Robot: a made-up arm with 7 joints.
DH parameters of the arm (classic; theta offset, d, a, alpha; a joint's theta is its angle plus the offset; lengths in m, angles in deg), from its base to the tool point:
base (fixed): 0 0.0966 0 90
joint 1: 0 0.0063 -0.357 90
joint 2: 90 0.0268 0.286 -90
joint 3: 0 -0.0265 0.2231 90
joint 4: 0 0.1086 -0.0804 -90
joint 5: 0 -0.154 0.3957 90
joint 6: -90 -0.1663 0.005 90
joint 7: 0 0.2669 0.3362 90
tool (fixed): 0 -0.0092 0 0
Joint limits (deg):
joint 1: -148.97..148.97
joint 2: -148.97..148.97
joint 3: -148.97..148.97
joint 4: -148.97..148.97
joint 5: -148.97..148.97
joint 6: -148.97..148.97
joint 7: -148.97..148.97
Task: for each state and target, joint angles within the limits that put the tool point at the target. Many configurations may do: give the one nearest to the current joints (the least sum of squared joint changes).
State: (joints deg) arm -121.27 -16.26 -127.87 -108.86 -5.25 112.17 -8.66
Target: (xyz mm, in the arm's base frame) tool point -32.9 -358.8 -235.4
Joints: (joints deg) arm -121.06 2.43 -119.75 -112.72 -3.30 134.40 8.93
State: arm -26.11 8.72 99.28 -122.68 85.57 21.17 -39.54
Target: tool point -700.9 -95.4 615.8
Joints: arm -43.10 0.21 94.12 -117.14 71.24 14.05 -35.23
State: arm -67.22 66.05 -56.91 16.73 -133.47 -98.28 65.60
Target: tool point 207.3 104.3 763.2
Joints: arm -78.16 63.20 -107.13 -14.25 -148.97 -114.43 85.27
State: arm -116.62 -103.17 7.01 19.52 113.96 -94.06 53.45
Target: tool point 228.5 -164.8 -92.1
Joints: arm -118.05 -82.75 8.54 13.39 100.54 -109.38 69.95
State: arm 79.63 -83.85 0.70 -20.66 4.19 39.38 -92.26
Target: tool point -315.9 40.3 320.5
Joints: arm 78.59 -68.11 -5.24 -22.19 5.52 30.09 -104.90
